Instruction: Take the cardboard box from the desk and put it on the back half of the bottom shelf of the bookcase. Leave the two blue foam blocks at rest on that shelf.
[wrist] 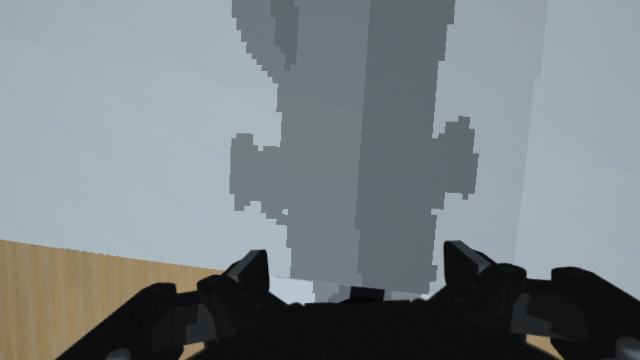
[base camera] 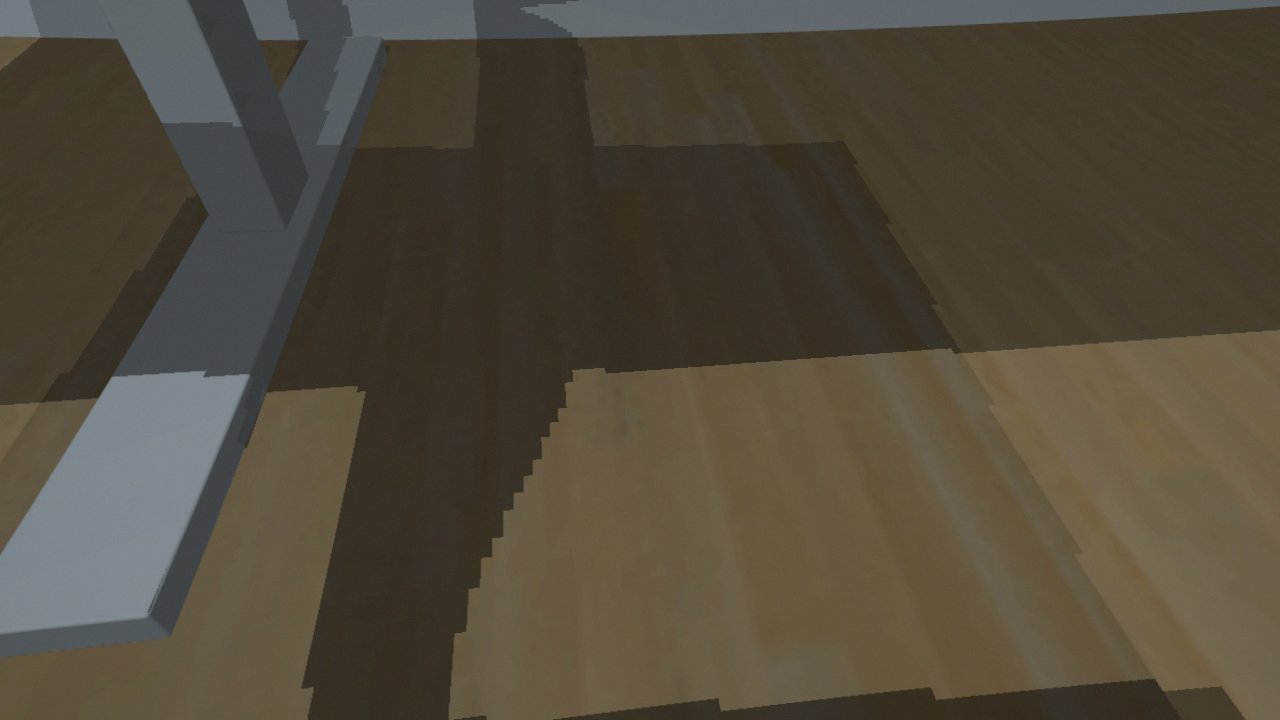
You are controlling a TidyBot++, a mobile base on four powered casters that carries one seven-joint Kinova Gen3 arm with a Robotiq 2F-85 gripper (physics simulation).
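Places are measured from the arm's base along level axes (x ahead, y left, z up), in centimetres.
Pixels of known places: gripper, fingertip midpoint: (wrist: 354,265).
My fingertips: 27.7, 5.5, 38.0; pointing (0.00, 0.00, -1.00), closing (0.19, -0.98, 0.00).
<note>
Behind a point stands the place of what it marks, as x, y, z.
My gripper (wrist: 354,265) {27.7, 5.4, 38.0} is open, with its black fingers wide apart and no object between them. It hangs over a pale, flat surface (wrist: 125,125) {33.2, 22.1, 32.4} that looks like the desk top, and a dark shadow shaped like the arm and gripper falls on it. The edge of this surface runs across the lower part of the wrist view. The cardboard box, the bookcase and the two blue foam blocks do not show in either view.
In the base camera view a grey upright leg (base camera: 192,80) {57.6, 24.5, -25.4} stands at the upper left on a long, flat foot (base camera: 152,465), which reaches toward the lower left. A pale wall (base camera: 805,13) {105.1, -29.9, -37.4} runs along the top. Wooden floor (base camera: 760,501) {32.8, -10.3, -39.6} (wrist: 75,300) {-27.2, 92.6, -39.7} shows with shadows across it.
</note>
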